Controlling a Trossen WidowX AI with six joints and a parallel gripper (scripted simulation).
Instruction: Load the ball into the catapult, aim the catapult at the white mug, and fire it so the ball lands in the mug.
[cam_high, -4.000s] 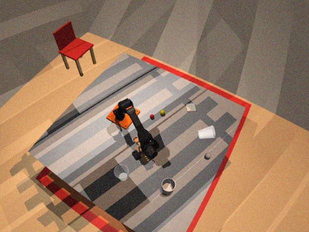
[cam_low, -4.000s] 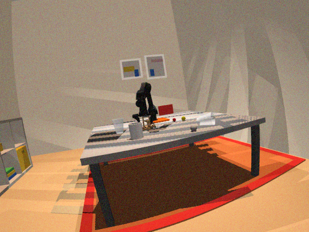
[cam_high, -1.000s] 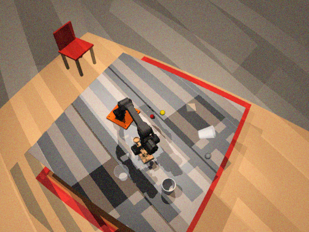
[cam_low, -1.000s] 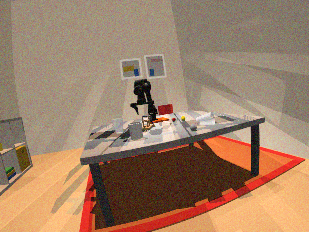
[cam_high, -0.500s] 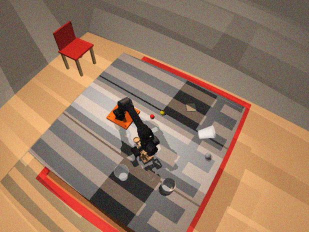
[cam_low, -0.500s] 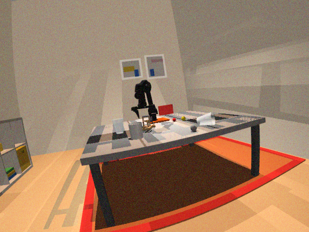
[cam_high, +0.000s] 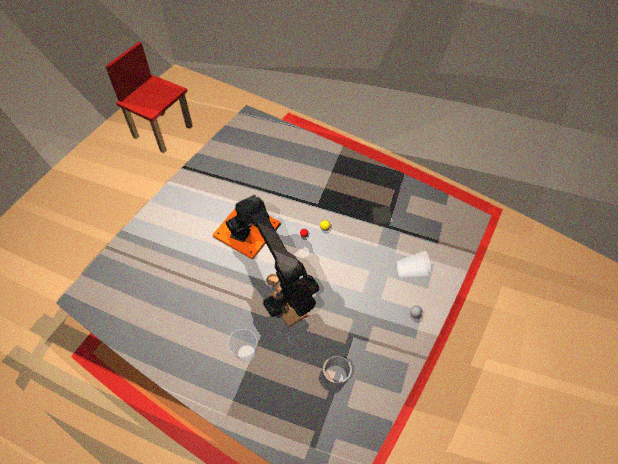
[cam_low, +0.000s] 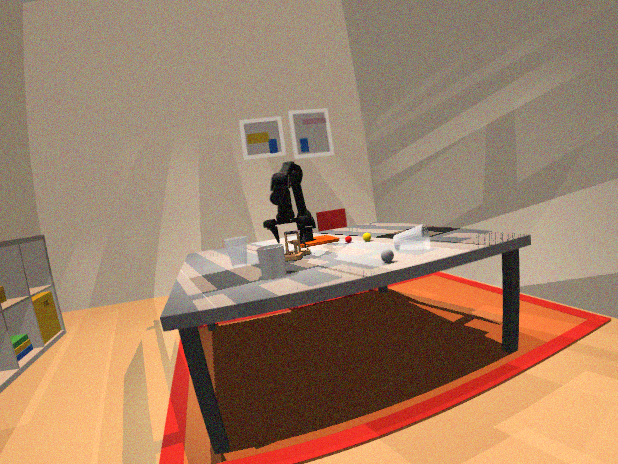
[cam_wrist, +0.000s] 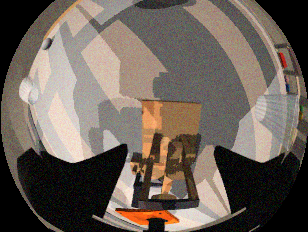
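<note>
My gripper tip is now 33 cm to the right of the red ball, 8 cm past it and 5 cm above it. From my gripper tip the other things lie so: yellow ball 39 cm to the left, 5 cm below, 2 cm behind; wooden catapult 6 cm to the left, 5 cm behind, 2 cm below; white mug 22 cm ahead, 17 cm to the right, 4 cm below.
</note>
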